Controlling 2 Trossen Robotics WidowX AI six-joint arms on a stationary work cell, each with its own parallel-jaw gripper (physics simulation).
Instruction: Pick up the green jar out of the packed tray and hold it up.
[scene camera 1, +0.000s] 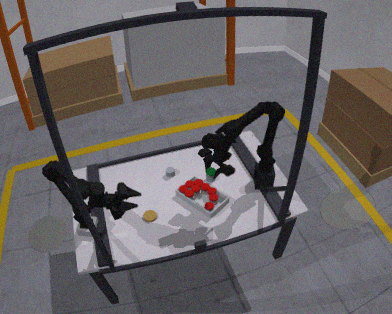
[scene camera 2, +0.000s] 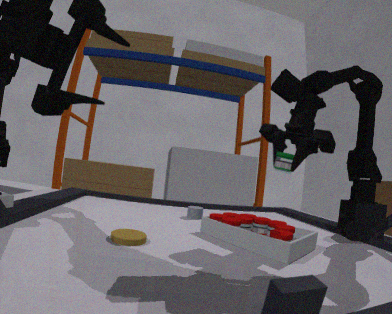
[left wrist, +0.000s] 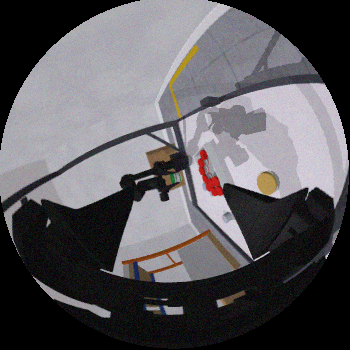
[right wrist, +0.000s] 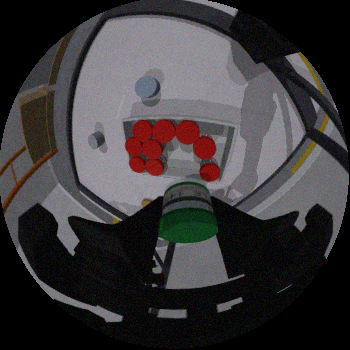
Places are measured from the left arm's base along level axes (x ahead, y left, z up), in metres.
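Where they show: left gripper, fingertip midpoint: (scene camera 1: 139, 200) (scene camera 2: 116, 74) (left wrist: 179, 189) (right wrist: 157, 275); right gripper, fingertip midpoint: (scene camera 1: 210, 175) (scene camera 2: 282, 168) (left wrist: 178, 176) (right wrist: 186, 200); right arm's base, origin of the base link: (scene camera 1: 265, 168) (scene camera 2: 362, 202) (left wrist: 172, 163).
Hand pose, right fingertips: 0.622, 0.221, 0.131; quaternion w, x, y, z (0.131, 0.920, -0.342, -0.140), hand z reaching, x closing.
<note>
Things, the pixels of their top centre, and the offset from my right fingertips, as dx, dy, dz.
- green jar, middle of its top: (right wrist: 182, 238) (scene camera 2: 285, 152) (left wrist: 170, 179) (scene camera 1: 210, 170) +0.002, -0.001, +0.038
- grey tray, middle of its top: (right wrist: 173, 151) (scene camera 2: 258, 224) (left wrist: 207, 173) (scene camera 1: 202, 193) -0.040, +0.013, -0.136
- yellow disc, middle of its top: (scene camera 2: 128, 233) (left wrist: 265, 183) (scene camera 1: 149, 215) -0.300, -0.113, -0.165
- small grey cylinder, middle of its top: (scene camera 2: 195, 207) (right wrist: 92, 141) (scene camera 1: 170, 169) (left wrist: 224, 218) -0.218, +0.199, -0.142
- blue-grey cylinder, middle of its top: (right wrist: 144, 86) +0.006, +0.159, -0.153
The green jar (scene camera 1: 211, 172) (scene camera 2: 284, 161) (left wrist: 175, 178) (right wrist: 188, 225), with a green lid and a pale labelled body, is in the air above the table, apart from the tray. My right gripper (scene camera 2: 286, 163) (right wrist: 186, 200) is shut on it, one finger on each side. The grey tray (scene camera 1: 192, 205) (scene camera 2: 250, 242) (right wrist: 180, 120) stands on the table with several red-lidded jars (scene camera 1: 198, 183) (scene camera 2: 245, 219) (right wrist: 164, 131) in it and a gap among them. My left gripper (scene camera 1: 138, 199) (scene camera 2: 116, 75) is open and empty, far to the left of the tray in scene camera 1.
A yellow disc (scene camera 1: 150, 216) (scene camera 2: 128, 237) (left wrist: 267, 183) lies between the left gripper and the tray. A small grey cylinder (scene camera 1: 170, 171) (scene camera 2: 195, 212) (left wrist: 227, 217) (right wrist: 95, 140) stands behind the tray. A blue-grey cylinder (right wrist: 147, 87) stands beside the tray. A dark frame (scene camera 1: 316, 75) surrounds the table.
</note>
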